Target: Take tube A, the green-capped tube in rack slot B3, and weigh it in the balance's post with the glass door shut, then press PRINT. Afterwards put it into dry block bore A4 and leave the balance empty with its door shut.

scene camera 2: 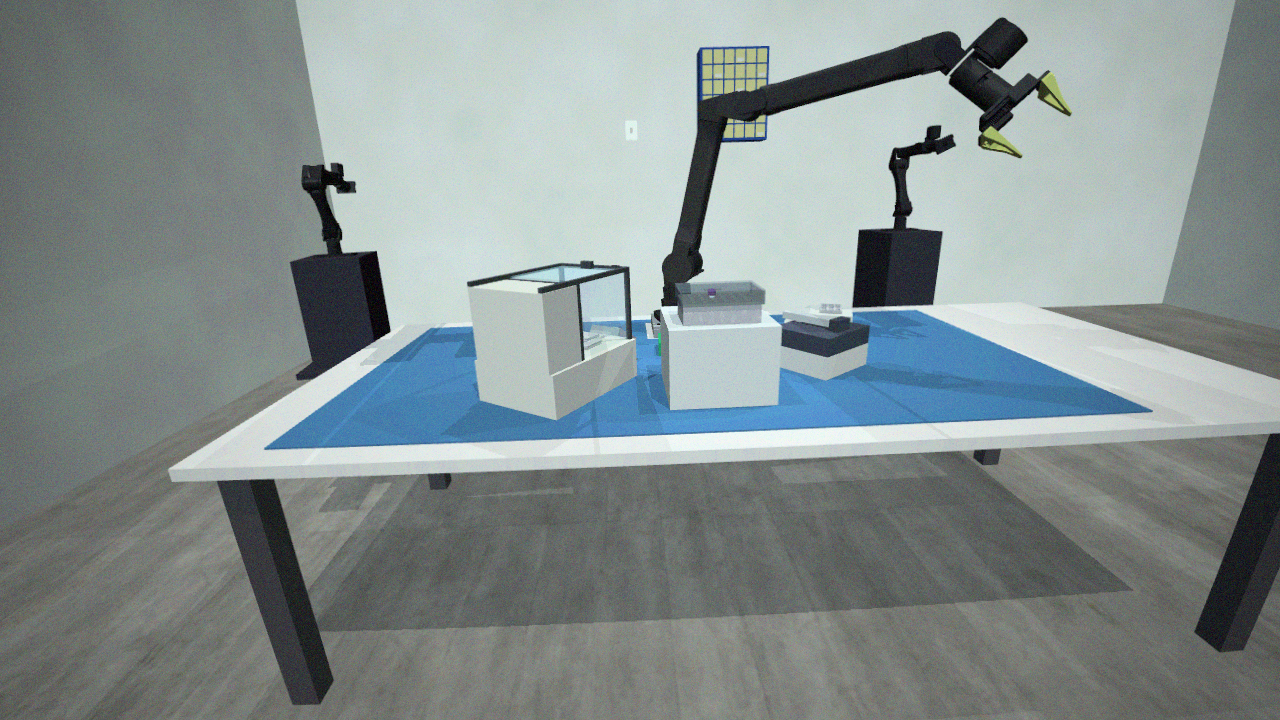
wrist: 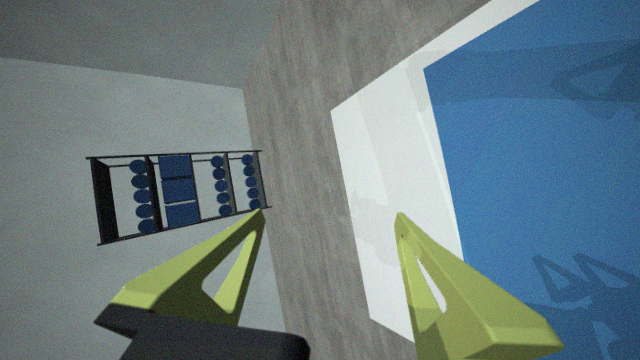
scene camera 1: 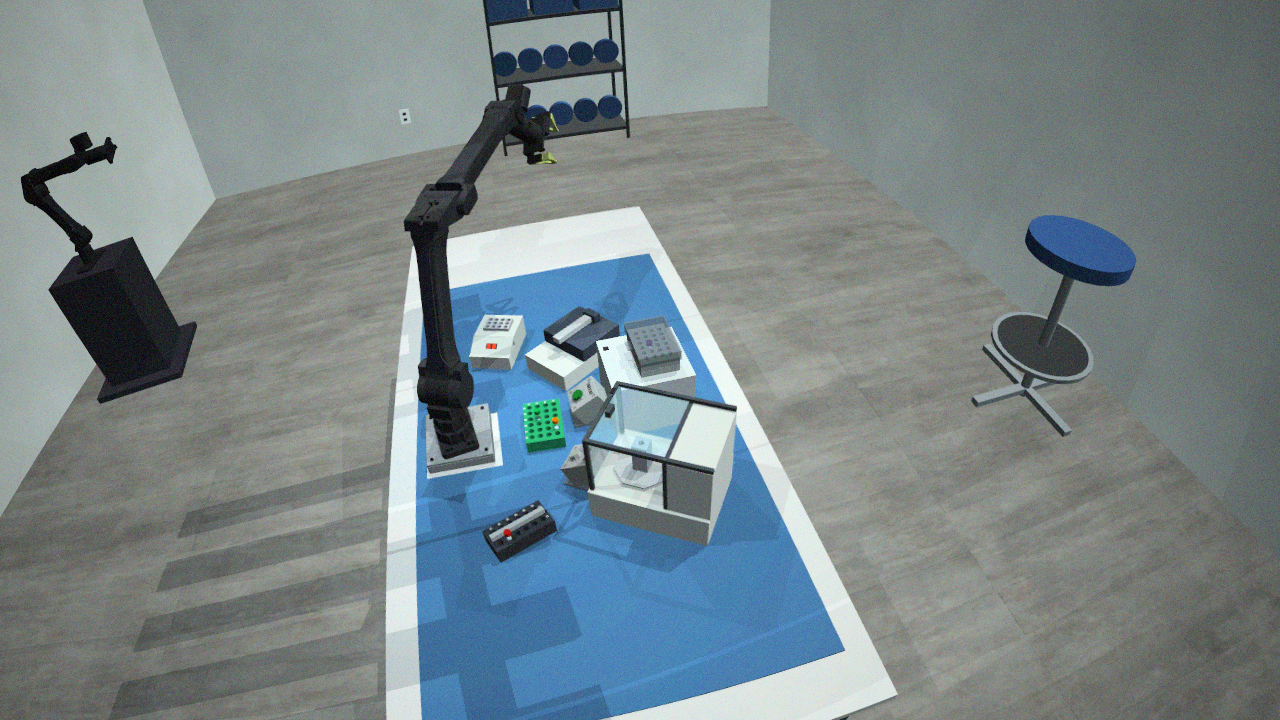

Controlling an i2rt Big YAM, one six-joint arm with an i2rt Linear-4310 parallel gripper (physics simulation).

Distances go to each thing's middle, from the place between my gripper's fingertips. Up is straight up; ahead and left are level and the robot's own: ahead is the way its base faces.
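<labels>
There's a glass door (scene camera 1: 642,421) that's 86 cm to the right of my hand, 21 cm below it and 12 cm behind it. The balance (scene camera 2: 547,348) is 89 cm to the right of my hand, 10 cm behind it and 31 cm below it. As for the box with green START button (scene camera 1: 586,399), my hand is well above it, a long way to the left of it and a good bit past it.
</labels>
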